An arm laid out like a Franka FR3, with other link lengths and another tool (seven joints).
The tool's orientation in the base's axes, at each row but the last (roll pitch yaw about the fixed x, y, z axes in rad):
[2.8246, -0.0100, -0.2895]
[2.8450, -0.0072, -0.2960]
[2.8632, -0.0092, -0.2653]
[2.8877, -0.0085, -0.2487]
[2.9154, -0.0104, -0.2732]
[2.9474, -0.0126, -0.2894]
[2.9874, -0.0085, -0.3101]
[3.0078, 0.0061, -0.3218]
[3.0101, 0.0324, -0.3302]
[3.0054, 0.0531, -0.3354]
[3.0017, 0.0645, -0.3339]
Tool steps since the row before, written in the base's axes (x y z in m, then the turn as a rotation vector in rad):
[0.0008, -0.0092, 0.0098, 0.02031, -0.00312, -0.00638]
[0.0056, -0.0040, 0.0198, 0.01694, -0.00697, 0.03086]
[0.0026, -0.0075, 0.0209, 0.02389, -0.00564, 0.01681]
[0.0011, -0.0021, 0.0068, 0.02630, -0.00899, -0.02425]
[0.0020, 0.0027, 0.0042, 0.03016, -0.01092, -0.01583]
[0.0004, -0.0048, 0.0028, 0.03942, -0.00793, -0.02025]
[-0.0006, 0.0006, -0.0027, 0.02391, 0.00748, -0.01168]
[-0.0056, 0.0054, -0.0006, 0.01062, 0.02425, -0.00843]
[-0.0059, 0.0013, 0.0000, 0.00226, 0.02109, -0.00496]
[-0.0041, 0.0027, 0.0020, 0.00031, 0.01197, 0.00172]
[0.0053, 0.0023, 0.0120, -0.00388, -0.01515, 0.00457]
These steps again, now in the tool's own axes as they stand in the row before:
[0.0035, 0.0112, -0.0066, 0.02029, -0.00472, 0.00538]
[0.0067, 0.0079, -0.0182, 0.01846, 0.01063, -0.02888]
[0.0047, 0.0120, -0.0183, 0.02469, 0.00377, -0.01617]
[0.0016, 0.0034, -0.0061, 0.02750, -0.00398, 0.02426]
[0.0012, -0.0021, -0.0048, 0.03182, -0.00131, 0.01628]
[0.0018, 0.0049, -0.0019, 0.03979, -0.00759, 0.01966]
[-0.0008, -0.0008, 0.0026, 0.02039, -0.01607, 0.00950]
[-0.0070, -0.0034, 0.0002, 0.00246, -0.02725, 0.00482]
[-0.0060, 0.0007, 0.0003, -0.00454, -0.02117, 0.00235]
[-0.0049, -0.0010, -0.0019, -0.00373, -0.01109, -0.00306]
[0.0035, -0.0022, -0.0127, 0.00100, 0.01608, -0.00243]

